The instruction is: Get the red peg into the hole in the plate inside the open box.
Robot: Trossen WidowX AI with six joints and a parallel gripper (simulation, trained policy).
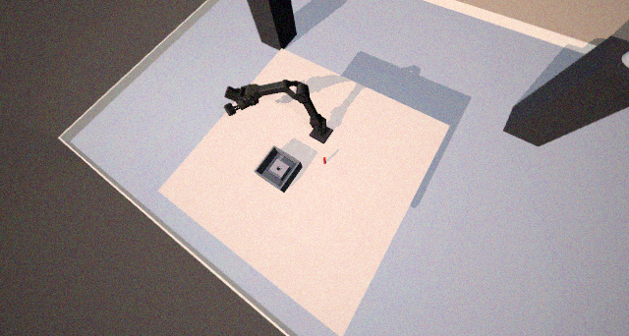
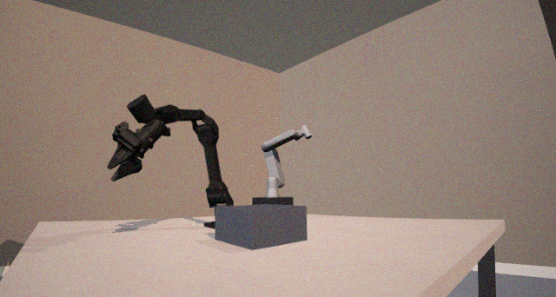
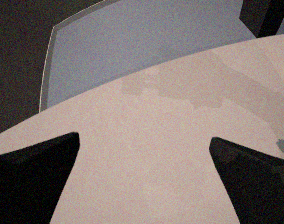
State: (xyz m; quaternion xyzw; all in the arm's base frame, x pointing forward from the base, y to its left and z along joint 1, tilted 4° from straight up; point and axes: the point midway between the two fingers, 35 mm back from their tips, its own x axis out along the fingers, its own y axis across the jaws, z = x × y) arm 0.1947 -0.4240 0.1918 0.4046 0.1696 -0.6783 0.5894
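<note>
Right now my gripper tip is 30 mm past the red peg, 580 mm to the right of it and 140 mm above it. From my gripper tip the other things lie so: grey plate 160 mm ahead, 380 mm to the left, 140 mm below; dark grey box 160 mm ahead, 380 mm to the left, 160 mm below.
</note>
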